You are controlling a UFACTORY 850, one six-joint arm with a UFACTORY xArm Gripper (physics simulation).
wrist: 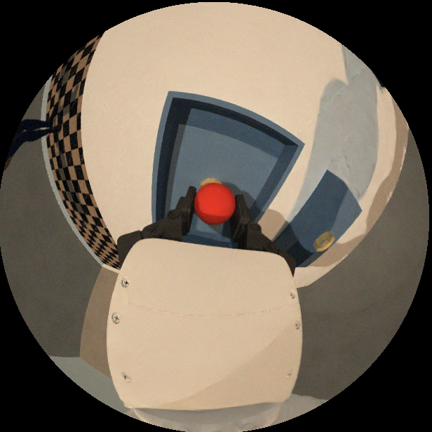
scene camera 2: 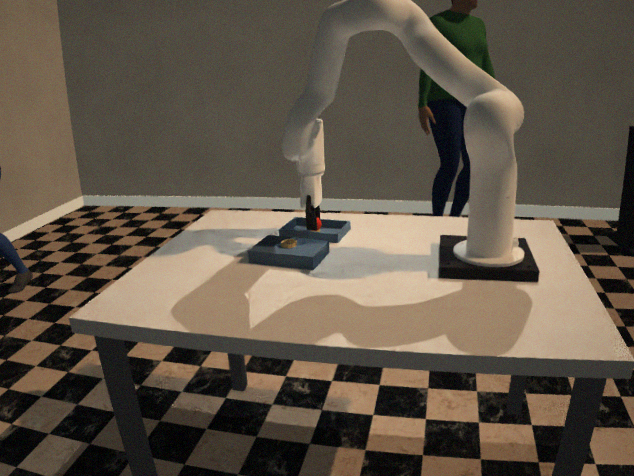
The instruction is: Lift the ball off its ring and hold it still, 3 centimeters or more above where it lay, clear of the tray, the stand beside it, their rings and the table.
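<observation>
The red ball (scene camera 2: 319,223) (wrist: 215,203) is low inside the blue tray (scene camera 2: 333,236) (wrist: 225,160), between the two black fingers. My gripper (scene camera 2: 313,225) (wrist: 213,201) points down into the tray and is shut on the ball, with a finger against each side in the wrist view. The ball's yellow ring (wrist: 210,180) shows in part behind the ball, close to it; whether they touch is hidden. The blue stand (scene camera 2: 286,258) (wrist: 327,200) is beside the tray and carries another yellow ring (scene camera 2: 282,244) (wrist: 316,243).
The tray's raised walls surround the fingers. The pale table (scene camera 2: 389,228) (wrist: 225,50) holds the tray, the stand and the arm's black base (scene camera 2: 486,273). A person in a green top (scene camera 2: 463,38) stands behind the table.
</observation>
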